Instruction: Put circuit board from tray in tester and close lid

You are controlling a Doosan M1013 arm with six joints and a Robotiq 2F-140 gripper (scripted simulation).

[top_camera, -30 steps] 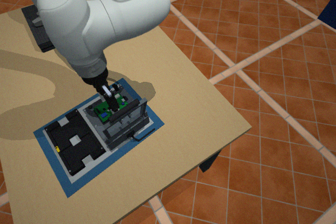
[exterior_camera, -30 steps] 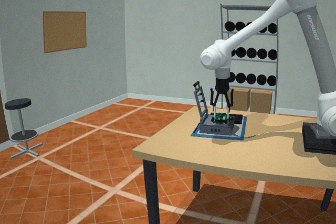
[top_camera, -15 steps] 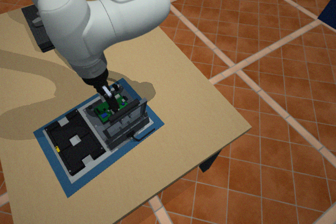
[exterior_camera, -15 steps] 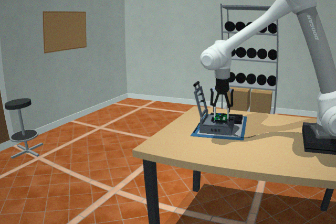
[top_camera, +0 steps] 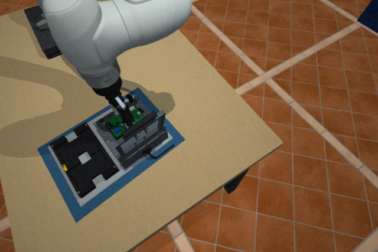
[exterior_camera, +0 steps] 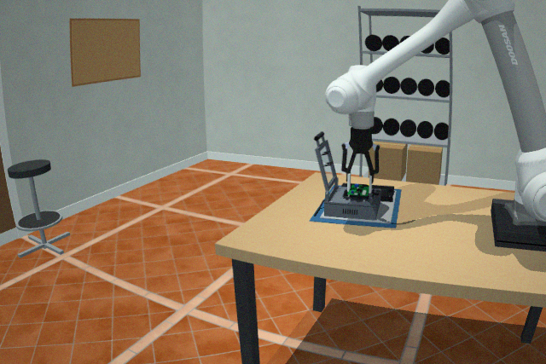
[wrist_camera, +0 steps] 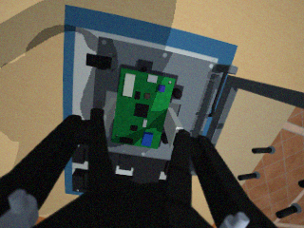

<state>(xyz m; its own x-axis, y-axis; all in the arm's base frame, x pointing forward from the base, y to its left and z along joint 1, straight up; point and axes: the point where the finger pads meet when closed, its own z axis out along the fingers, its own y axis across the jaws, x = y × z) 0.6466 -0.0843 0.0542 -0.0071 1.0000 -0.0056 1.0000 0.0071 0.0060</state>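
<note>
The pin plate is 1 cm ahead of my hand, 1 cm to the left of it and 3 cm below it. From my hand the other things lie so: latch hook 6 cm behind, 6 cm to the left, 1 cm below; lid 13 cm ahead, 8 cm above.
</note>
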